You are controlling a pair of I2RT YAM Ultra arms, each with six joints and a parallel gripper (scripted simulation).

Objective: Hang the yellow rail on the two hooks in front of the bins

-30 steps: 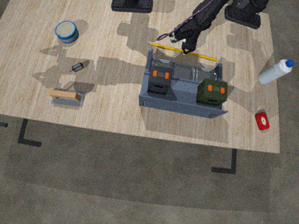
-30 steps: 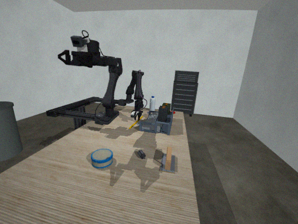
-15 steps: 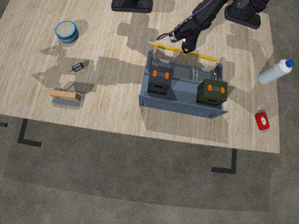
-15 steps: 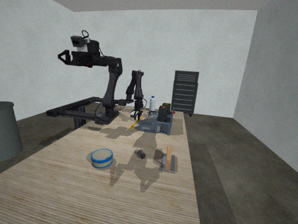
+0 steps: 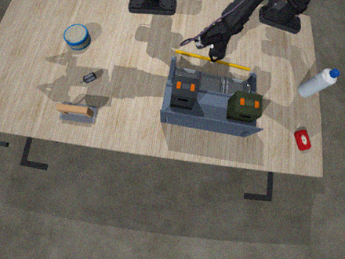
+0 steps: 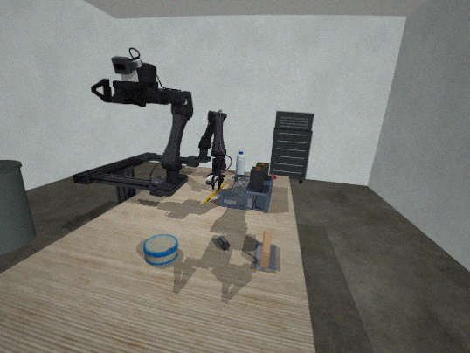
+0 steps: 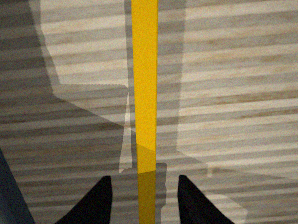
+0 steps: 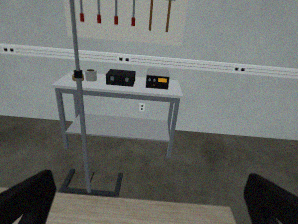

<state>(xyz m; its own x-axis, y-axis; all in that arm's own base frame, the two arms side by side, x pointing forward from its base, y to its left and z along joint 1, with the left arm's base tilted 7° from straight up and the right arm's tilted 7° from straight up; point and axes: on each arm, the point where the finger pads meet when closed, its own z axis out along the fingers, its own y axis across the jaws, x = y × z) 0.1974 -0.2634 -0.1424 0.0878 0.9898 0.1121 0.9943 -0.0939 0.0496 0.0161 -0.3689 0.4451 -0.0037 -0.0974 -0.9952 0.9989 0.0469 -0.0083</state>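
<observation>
The yellow rail is 2 cm below my left hand. The rest, counted from my left hand: white bottle (48 cm to the left, 11 cm ahead, 7 cm above); red tin (45 cm to the left, 37 cm ahead, 1 cm below); blue-grey shelf (20 cm ahead, 4 cm above, 2 cm to the right).
</observation>
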